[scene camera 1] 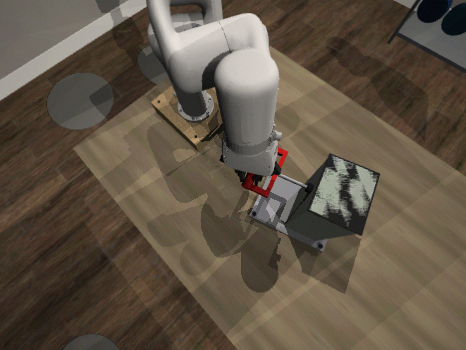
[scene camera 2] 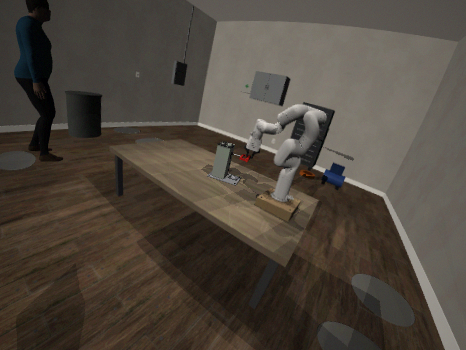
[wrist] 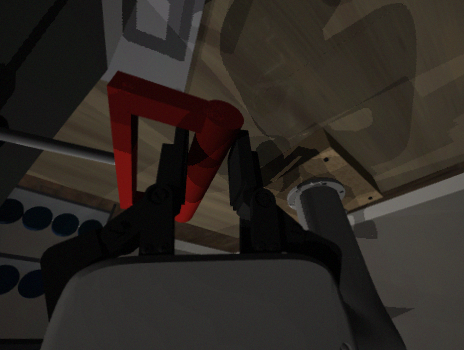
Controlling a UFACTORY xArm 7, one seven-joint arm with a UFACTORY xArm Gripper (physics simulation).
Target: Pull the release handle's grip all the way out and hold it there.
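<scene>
The red release handle (scene camera 1: 258, 190) (scene camera 2: 244, 158) (wrist: 162, 100) is a rectangular frame with a round grip bar on its outer side. A thin metal rod (scene camera 1: 292, 181) (wrist: 60, 146) joins it to the tall grey-green box (scene camera 1: 345, 192) (scene camera 2: 221, 162). The handle stands well out from the box. My gripper (scene camera 2: 247, 152) (wrist: 210, 142) is shut on the grip bar: in the wrist view one finger passes inside the frame and the other lies against the bar's outer side. In scene camera 1 the arm partly hides the fingers and the grip bar.
The box stands on a light grey base plate (scene camera 1: 285, 192) (scene camera 2: 235, 182) on the wooden table (scene camera 1: 400, 280) (scene camera 2: 165, 170). The arm rises from a wooden block (scene camera 1: 167, 117) (scene camera 2: 275, 206) (wrist: 350, 165). A person (scene camera 2: 34, 65) stands beyond the table near a dark barrel (scene camera 2: 84, 114).
</scene>
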